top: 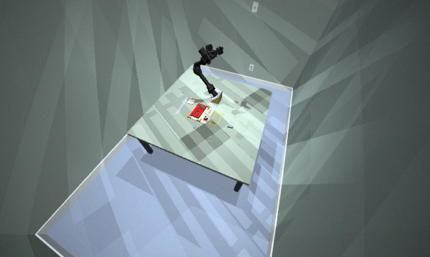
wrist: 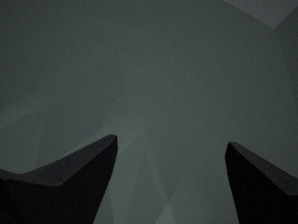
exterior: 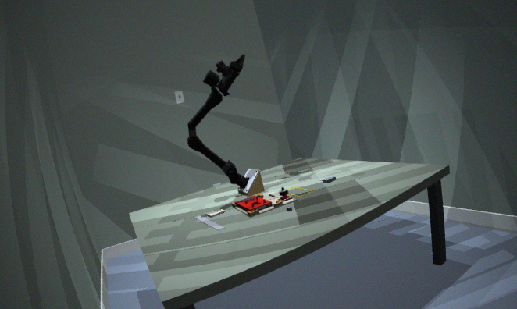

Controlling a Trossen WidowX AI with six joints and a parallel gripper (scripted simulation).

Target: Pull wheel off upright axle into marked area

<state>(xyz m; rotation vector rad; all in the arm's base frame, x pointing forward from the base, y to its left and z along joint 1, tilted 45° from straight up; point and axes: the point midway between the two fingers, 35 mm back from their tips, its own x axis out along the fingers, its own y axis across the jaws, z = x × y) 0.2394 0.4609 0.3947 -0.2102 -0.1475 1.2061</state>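
Right now my gripper tip is 67 cm above the dark wheel, 19 cm short of it and 8 cm to the left of it. The rest, counted from my gripper tip: flat grey strip: 71 cm below, 43 cm to the right, 6 cm ahead; then upright axle: 67 cm below, 19 cm ahead, 9 cm to the right; then grey block: 70 cm below, 20 cm ahead, 19 cm to the left.
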